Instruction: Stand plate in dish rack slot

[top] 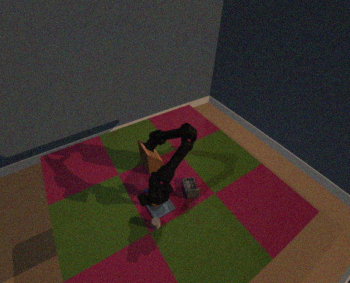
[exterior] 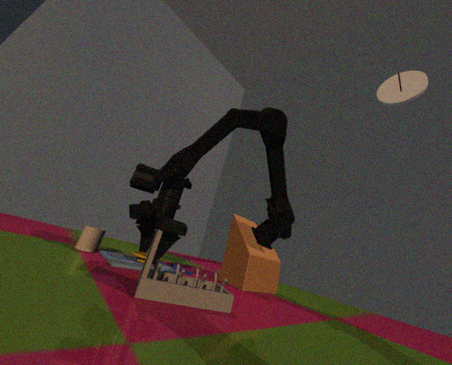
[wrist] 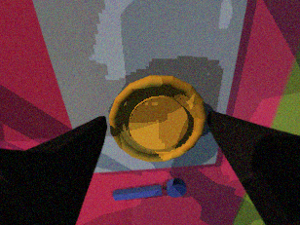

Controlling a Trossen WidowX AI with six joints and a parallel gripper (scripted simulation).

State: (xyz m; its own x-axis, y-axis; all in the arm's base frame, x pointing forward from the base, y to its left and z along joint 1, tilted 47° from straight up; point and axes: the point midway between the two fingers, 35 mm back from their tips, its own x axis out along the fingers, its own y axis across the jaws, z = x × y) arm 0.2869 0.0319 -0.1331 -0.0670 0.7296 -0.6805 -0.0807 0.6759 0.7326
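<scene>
Now: the yellow plate right at my gripper tip. Also, from my gripper tip: cream cup 12 cm ahead, 5 cm to the right, 1 cm above; then blue spoon 10 cm behind, 1 cm to the right, 1 cm below; then pale blue mat 2 cm ahead, 1 cm to the left, 1 cm below.
</scene>
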